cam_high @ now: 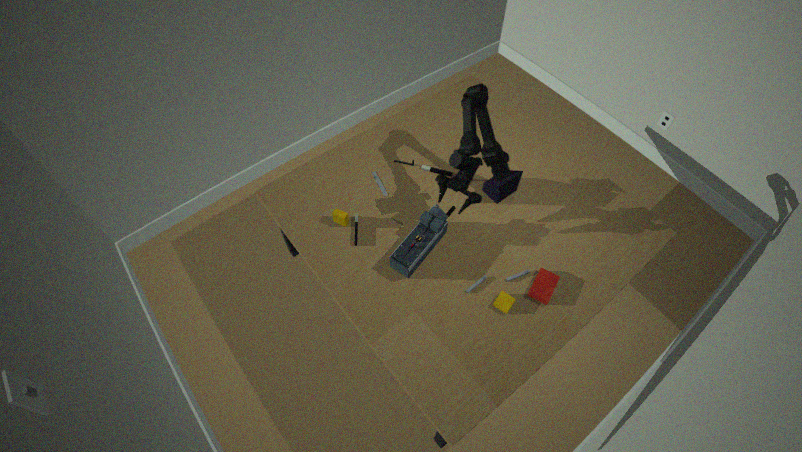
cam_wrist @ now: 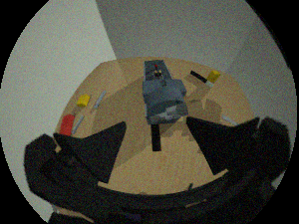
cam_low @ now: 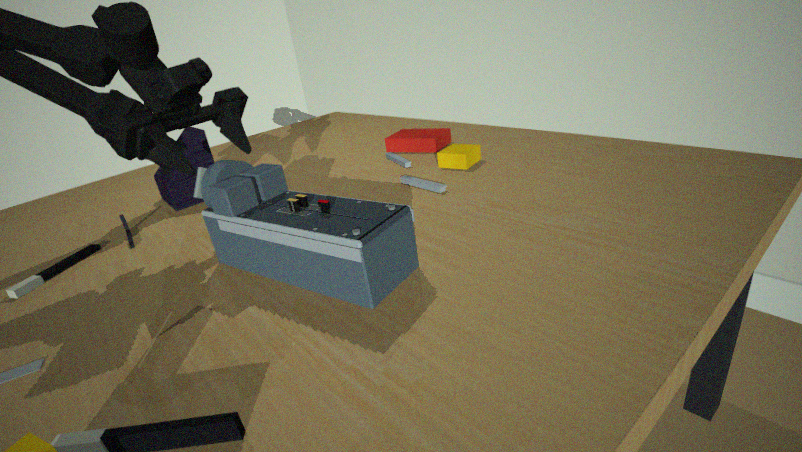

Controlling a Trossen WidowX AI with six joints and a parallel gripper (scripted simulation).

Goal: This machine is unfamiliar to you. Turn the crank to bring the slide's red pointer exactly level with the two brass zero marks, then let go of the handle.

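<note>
Now: gripper tip 20 mm past the dark crank handle, 10 mm to the left of it and 40 mm above it. Round my gripper tip: red pointer (200 mm ahead, 60 mm to the left, 30 mm below); red block (160 mm behind, 430 mm to the left, 100 mm below); grey bar (130 mm ahead, 330 mm to the right, 110 mm below).
</note>
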